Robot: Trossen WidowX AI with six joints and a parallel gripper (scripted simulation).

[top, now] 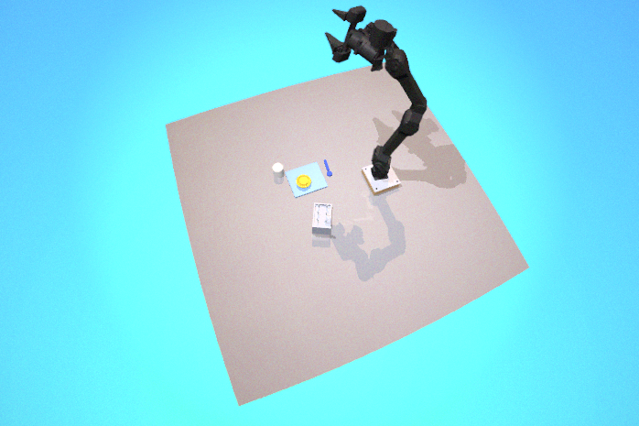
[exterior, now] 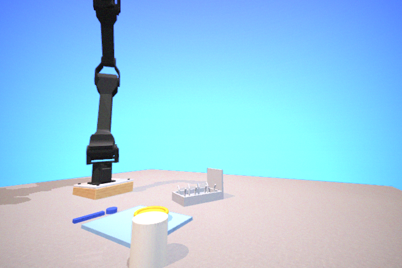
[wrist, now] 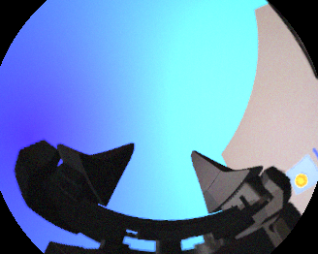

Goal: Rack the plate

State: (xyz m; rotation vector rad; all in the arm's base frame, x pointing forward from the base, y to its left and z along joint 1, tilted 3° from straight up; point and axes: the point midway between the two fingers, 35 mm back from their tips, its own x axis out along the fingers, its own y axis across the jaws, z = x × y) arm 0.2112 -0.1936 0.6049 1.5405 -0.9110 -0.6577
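Right now my gripper tip is 12 cm short of the yellow plate, 22 cm to the right of it and 63 cm above it. From my gripper tip the other things lie so: white cup (22 cm ahead, 15 cm to the left, 62 cm below); blue spoon (1 cm ahead, 17 cm to the left, 64 cm below); grey dish rack (8 cm ahead, 39 cm to the left, 62 cm below).
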